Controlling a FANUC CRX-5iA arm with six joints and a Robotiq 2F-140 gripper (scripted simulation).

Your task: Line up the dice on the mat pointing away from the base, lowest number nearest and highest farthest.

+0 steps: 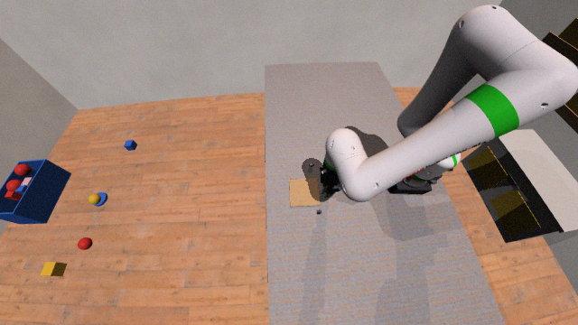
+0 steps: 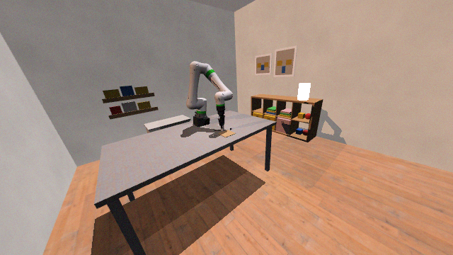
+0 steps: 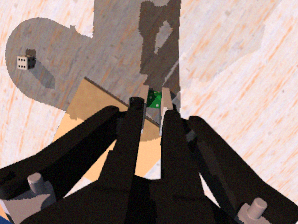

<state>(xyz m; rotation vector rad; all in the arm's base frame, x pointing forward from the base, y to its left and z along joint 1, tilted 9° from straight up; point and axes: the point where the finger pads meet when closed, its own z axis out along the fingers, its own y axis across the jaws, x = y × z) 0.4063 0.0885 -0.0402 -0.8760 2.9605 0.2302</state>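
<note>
The tan mat is 100 mm ahead of my hand and 30 mm below it. The rest, counted from my hand: black die (90 mm to the left, 30 mm below, 30 mm ahead); then green die (30 mm below); then white die (150 mm to the right, 70 mm ahead, 30 mm below).
</note>
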